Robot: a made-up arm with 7 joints.
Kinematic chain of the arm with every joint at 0, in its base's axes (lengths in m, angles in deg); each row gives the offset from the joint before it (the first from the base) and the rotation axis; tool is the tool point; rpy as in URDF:
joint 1: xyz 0 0 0.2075 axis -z
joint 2: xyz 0 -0.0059 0.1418 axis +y
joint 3: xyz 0 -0.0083 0.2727 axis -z
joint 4: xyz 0 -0.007 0.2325 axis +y
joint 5: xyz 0 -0.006 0.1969 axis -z
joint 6: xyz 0 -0.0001 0.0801 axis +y
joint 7: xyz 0 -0.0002 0.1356 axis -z
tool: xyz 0 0 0 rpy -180 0 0
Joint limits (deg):
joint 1: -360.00..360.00
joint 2: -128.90..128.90
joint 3: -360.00..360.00
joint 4: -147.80..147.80
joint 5: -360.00..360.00
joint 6: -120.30..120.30
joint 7: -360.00..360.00
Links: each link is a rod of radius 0.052 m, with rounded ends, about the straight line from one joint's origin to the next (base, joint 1, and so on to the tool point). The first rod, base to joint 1, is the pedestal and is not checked.
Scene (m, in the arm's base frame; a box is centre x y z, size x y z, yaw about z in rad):
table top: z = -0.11
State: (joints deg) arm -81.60 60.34 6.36 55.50 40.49 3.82 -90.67
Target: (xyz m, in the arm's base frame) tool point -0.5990 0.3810 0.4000
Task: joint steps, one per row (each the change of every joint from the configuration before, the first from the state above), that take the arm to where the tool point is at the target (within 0.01 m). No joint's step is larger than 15 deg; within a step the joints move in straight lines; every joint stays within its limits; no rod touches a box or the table.
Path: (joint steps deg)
1: -13.66 -1.72 -7.79 5.51 -0.15 -0.26 0.00
2: -13.66 -1.73 -7.78 5.52 -0.16 -0.26 0.00
3: -13.65 -1.72 -7.79 5.51 -0.15 -0.26 0.00
4: -13.66 -1.73 -7.78 5.52 -0.15 -0.27 0.00

